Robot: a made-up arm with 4 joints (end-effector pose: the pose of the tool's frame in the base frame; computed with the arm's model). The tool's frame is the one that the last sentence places.
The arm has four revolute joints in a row. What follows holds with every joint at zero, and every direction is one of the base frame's.
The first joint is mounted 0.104 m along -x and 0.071 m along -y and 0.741 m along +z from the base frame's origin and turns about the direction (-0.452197, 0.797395, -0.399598), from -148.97 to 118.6 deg.
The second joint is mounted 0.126 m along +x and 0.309 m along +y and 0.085 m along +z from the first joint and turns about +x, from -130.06 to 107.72 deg.
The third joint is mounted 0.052 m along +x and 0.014 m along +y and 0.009 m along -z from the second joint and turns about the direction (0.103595, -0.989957, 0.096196), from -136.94 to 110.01 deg.
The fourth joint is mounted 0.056 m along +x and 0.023 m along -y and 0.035 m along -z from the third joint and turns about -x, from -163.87 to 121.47 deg.
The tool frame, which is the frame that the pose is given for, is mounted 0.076 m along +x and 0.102 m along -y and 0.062 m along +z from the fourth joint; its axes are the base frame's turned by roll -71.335, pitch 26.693 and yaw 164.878 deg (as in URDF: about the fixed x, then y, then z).
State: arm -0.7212 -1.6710 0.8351 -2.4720
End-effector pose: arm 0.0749 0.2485 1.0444 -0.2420 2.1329 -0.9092
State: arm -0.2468 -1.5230 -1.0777 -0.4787
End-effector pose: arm 0.0412 0.1043 1.0220 -0.7986 0.0248 2.3571
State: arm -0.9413 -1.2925 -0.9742 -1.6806
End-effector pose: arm -0.1284 -0.0135 0.9340 -1.4613 -2.1674 1.0829
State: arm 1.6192 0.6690 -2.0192 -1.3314
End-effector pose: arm -0.1211 0.0635 0.5295 -0.0036 0.2932 -0.1405
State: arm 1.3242 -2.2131 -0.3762 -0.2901
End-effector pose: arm 0.2552 0.0264 0.4012 -1.2279 -1.7469 -2.0825
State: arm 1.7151 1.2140 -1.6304 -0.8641
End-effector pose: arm -0.1903 0.0485 0.3882 0.1532 -0.4929 -0.1060
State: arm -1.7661 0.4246 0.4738 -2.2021
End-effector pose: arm -0.3867 0.1074 1.1285 -1.1648 1.2397 1.5186
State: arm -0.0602 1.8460 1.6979 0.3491
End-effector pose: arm 0.0192 0.1567 0.7140 -1.9586 -1.2138 -0.0849
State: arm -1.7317 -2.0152 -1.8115 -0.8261
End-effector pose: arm -0.4835 -0.1138 0.8563 -1.4749 -1.2235 0.8840
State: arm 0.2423 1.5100 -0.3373 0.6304
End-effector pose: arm 0.2439 0.1782 0.6751 -0.2555 -2.3515 1.6792
